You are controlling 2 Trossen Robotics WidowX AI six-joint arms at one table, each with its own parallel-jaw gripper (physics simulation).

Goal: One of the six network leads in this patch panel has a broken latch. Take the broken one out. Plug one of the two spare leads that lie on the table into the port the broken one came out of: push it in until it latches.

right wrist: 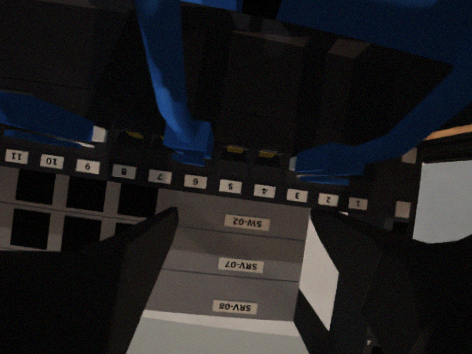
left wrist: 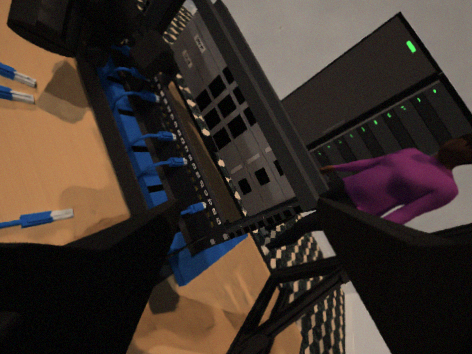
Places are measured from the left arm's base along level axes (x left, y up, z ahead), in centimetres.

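Pixels of known places: left gripper, fingertip midpoint: (left wrist: 248, 206); right gripper, fingertip midpoint: (right wrist: 244, 212).
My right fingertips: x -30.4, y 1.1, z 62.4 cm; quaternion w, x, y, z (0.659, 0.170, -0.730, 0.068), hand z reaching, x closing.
Note:
Behind a point stands the place of what it marks.
The patch panel (left wrist: 194, 172) {x -24.2, y -1.0, z 37.5 cm} (right wrist: 141, 175) {x -27.1, y -0.5, z 57.0 cm} holds a row of plugged blue leads. In the right wrist view one lead (right wrist: 189, 140) {x -23.9, y -1.9, z 60.4 cm} sits near label 6, another lead (right wrist: 330, 162) {x -24.8, y -2.0, z 64.9 cm} near labels 2 and 3, and a third lead (right wrist: 50, 120) {x -24.1, y -2.1, z 55.4 cm} near label 9. Which latch is broken cannot be told. Spare lead ends (left wrist: 47, 216) {x -6.3, y -9.5, z 39.9 cm} (left wrist: 17, 95) {x -9.4, y -10.0, z 58.4 cm} (left wrist: 17, 77) {x -10.4, y -10.1, z 61.8 cm} with clear plugs lie on the table at left in the left wrist view. My left gripper (left wrist: 248, 206) {x -7.8, y 15.4, z 30.4 cm} is open, above the panel's near end. My right gripper (right wrist: 244, 212) {x -30.4, y 1.1, z 62.4 cm} is open in front of the labels, with no lead between its fingers.
The right arm (left wrist: 150, 50) {x -20.5, y 6.2, z 55.5 cm} reaches over the panel's far end in the left wrist view. Grey rack units (right wrist: 200, 242) {x -35.9, y 5.8, z 58.5 cm} (left wrist: 260, 155) {x -32.5, y 8.4, z 34.4 cm} stand behind the panel. A dark cabinet (left wrist: 360, 95) with green lights and a person in purple (left wrist: 400, 185) are beyond. The wooden table (left wrist: 50, 150) {x -10.2, y -10.8, z 49.6 cm} surrounds the panel.

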